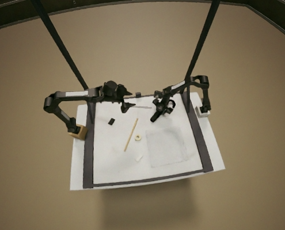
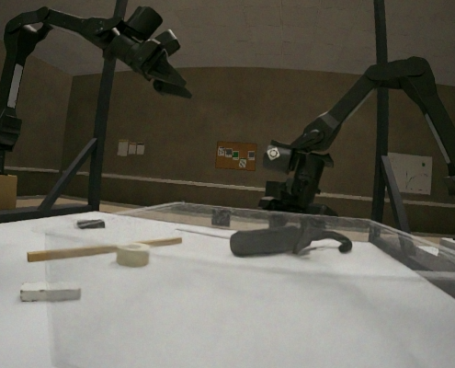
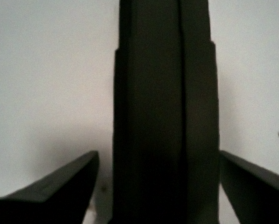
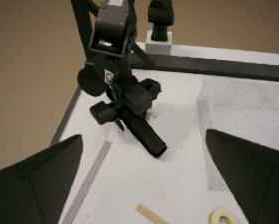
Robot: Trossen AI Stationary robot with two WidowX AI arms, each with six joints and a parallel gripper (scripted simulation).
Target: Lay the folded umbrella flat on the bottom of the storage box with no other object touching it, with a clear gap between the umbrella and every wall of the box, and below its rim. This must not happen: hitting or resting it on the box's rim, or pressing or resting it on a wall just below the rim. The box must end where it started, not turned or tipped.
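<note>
Now: the folded black umbrella 1 cm ahead of my left hand, 2 cm to the left of it and 2 cm below it. Also, from my left hand: grey strip: 8 cm behind, 17 cm to the right, 4 cm below; then clear storage box: 32 cm ahead, 5 cm to the right, 1 cm above; then wooden stick: 16 cm ahead, 29 cm to the right, 3 cm below.
</note>
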